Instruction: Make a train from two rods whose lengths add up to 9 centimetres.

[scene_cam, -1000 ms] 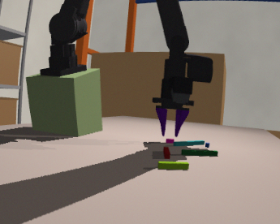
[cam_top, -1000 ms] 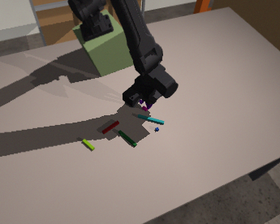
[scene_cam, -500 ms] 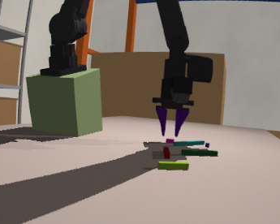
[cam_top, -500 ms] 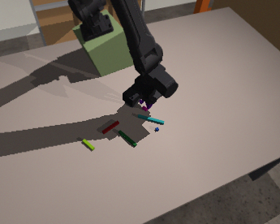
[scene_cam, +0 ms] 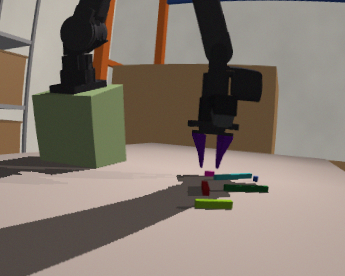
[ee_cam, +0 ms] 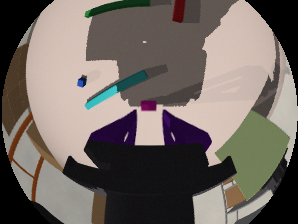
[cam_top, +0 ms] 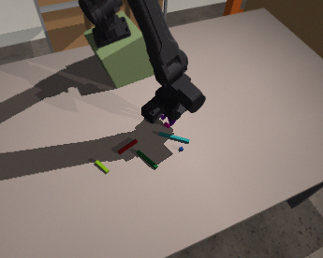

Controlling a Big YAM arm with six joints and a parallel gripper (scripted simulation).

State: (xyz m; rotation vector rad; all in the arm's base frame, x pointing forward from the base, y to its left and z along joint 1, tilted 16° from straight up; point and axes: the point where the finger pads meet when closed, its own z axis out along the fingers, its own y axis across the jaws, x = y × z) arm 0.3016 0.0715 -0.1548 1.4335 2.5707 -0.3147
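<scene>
My gripper is now 20 mm above the magenta rod. Round my hand: turquoise rod (60 mm ahead, 20 mm below); then blue rod (100 mm ahead, 20 mm below, 10 mm to the left); then green rod (110 mm ahead, 100 mm to the right, 20 mm below).
</scene>
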